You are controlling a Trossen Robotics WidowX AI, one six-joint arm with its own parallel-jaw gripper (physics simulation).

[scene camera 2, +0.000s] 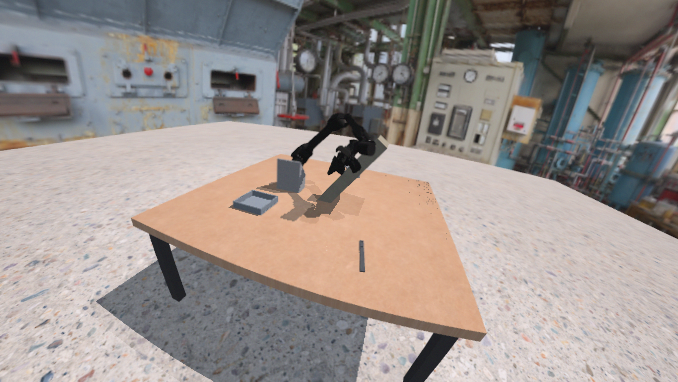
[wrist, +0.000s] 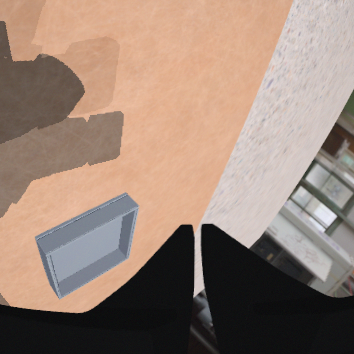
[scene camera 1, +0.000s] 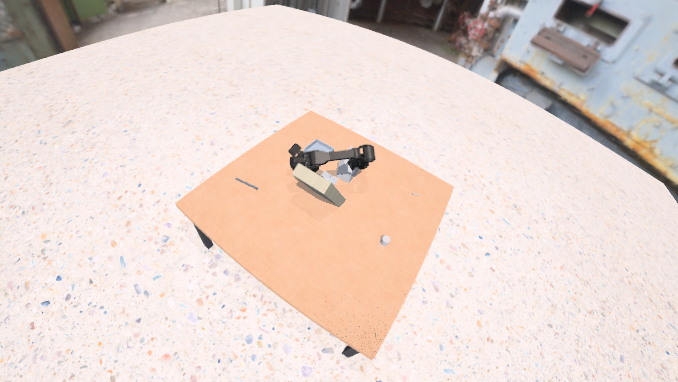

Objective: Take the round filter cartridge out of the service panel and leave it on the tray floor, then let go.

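Observation:
A thick beige and grey-green slab (scene camera 1: 312, 181) (scene camera 2: 350, 179), which looks like the service panel, stands tilted on the table. No round filter cartridge can be made out in it; much of its face is hidden. The shallow blue-grey tray (scene camera 1: 327, 148) (scene camera 2: 244, 205) (wrist: 90, 226) lies flat on the table, its floor bare in the wrist view. My gripper (scene camera 2: 331, 173) (wrist: 196, 235) is shut, with nothing between the fingertips. It hangs above the table beside the slab's upper part, apart from the tray.
A grey upright block (scene camera 1: 345, 170) (scene camera 2: 289, 176) stands near the arm base. A small whitish piece (scene camera 1: 329, 177) shows by the slab. A short white cylinder (scene camera 1: 385, 240), a dark bar (scene camera 1: 246, 183) (scene camera 2: 362, 256) and a tiny pale item (scene camera 1: 415, 194) lie apart on the table.

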